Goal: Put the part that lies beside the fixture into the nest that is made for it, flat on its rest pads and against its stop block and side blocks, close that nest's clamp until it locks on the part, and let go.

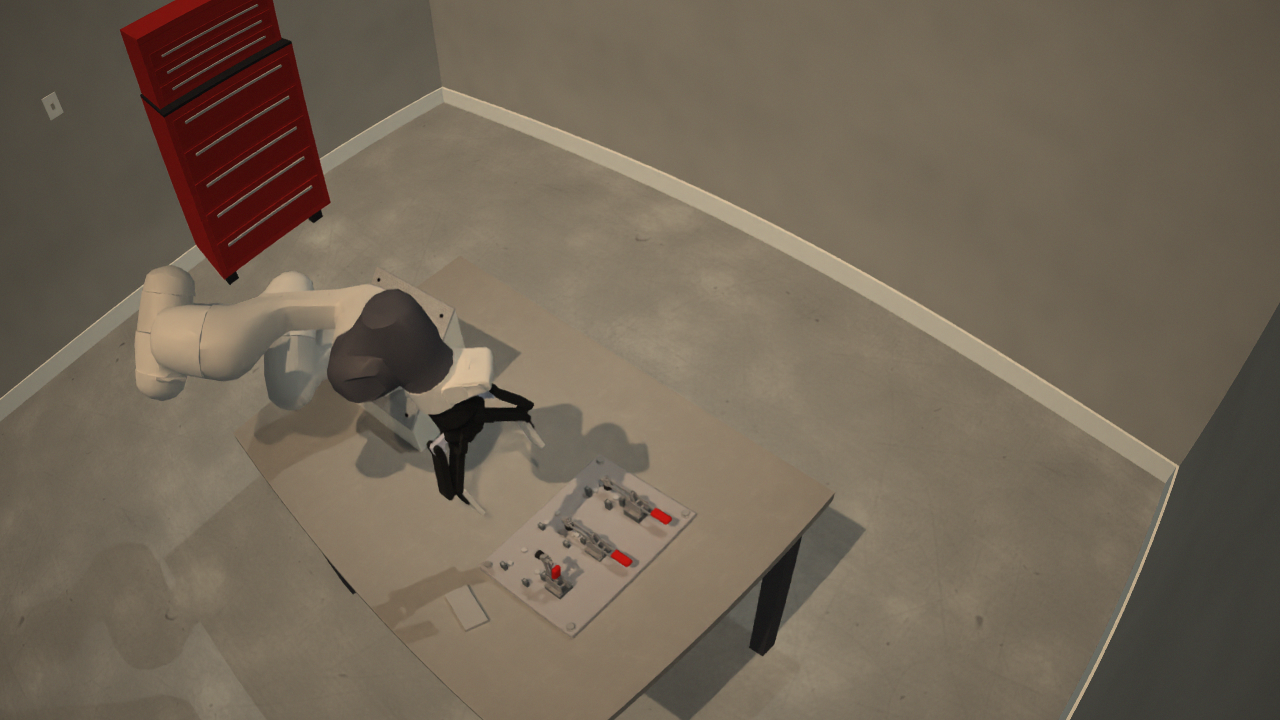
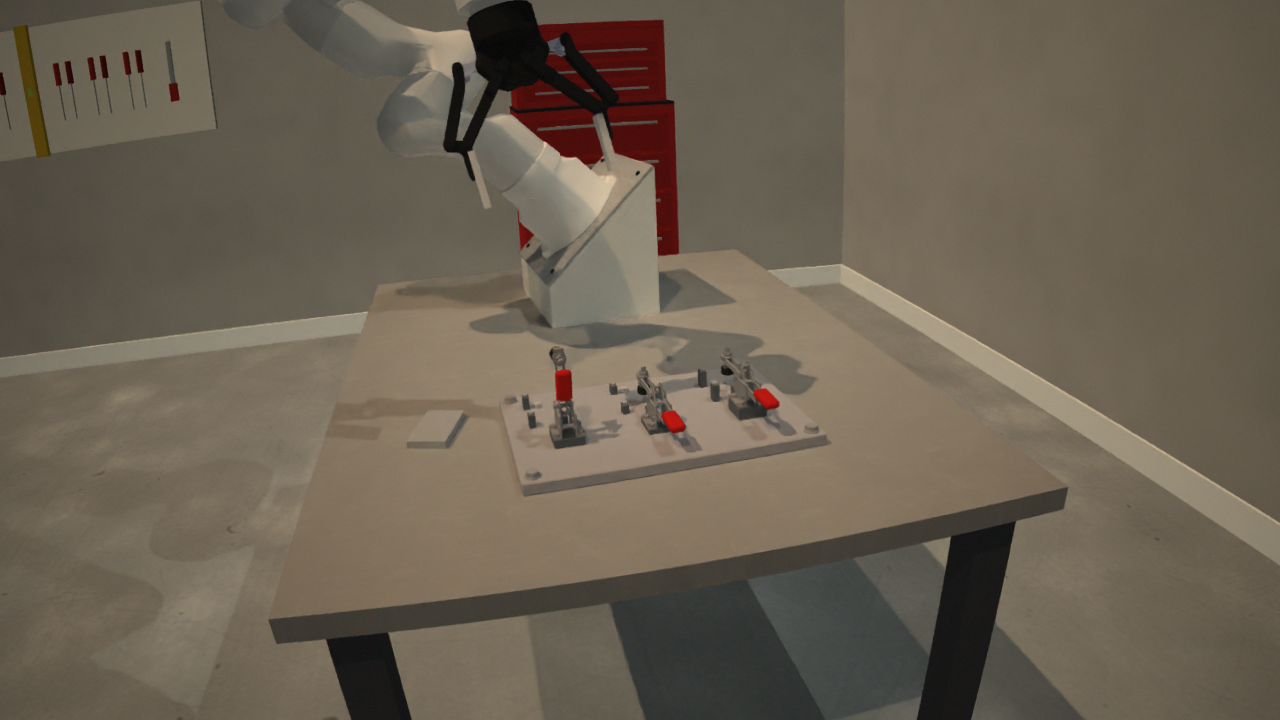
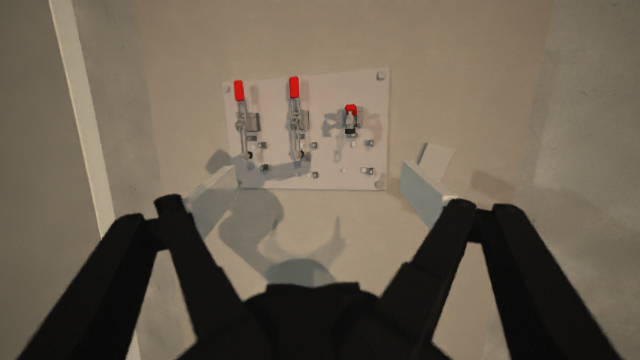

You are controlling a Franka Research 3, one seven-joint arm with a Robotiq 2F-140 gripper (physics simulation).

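Note:
The part, a pale flat rectangular plate (image 1: 468,608) (image 2: 435,428) (image 3: 436,161), lies flat on the table beside the fixture plate (image 1: 604,586) (image 2: 617,452) (image 3: 325,95). The toggle clamp nearest the part stands open, with its red handle (image 1: 555,573) (image 2: 563,385) (image 3: 350,110) upright and its arm raised. The middle clamp's handle (image 1: 620,557) (image 2: 673,420) (image 3: 294,87) and the far clamp's handle (image 1: 660,515) (image 2: 765,398) (image 3: 239,90) lie low, with their arms down over their nests. My gripper (image 1: 512,479) (image 2: 549,188) (image 3: 318,178) is open and empty, high above the table between robot base and fixture.
Small dark blocks (image 3: 369,143) and pale pads (image 3: 344,170) stand on the fixture by the open clamp. The white robot base (image 2: 599,259) stands at the table's back. A red tool cabinet (image 1: 237,152) (image 2: 666,134) stands behind the table.

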